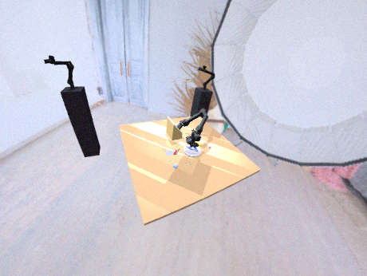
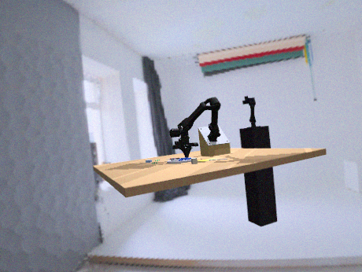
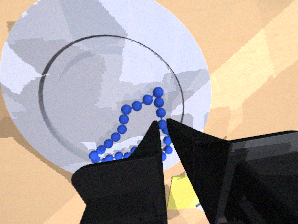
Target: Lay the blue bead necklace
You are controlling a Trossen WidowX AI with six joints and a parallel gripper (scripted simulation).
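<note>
Right now my gripper tip is 50 mm short of the round bead board and 10 mm above it. The rest, counted from my gripper tip: yellow flat piece (80 mm behind, 150 mm to the left, 20 mm below); then red-and-grey object (20 mm ahead, 190 mm to the right, 20 mm below); then white cylinder (50 mm ahead, 230 mm to the left).
</note>
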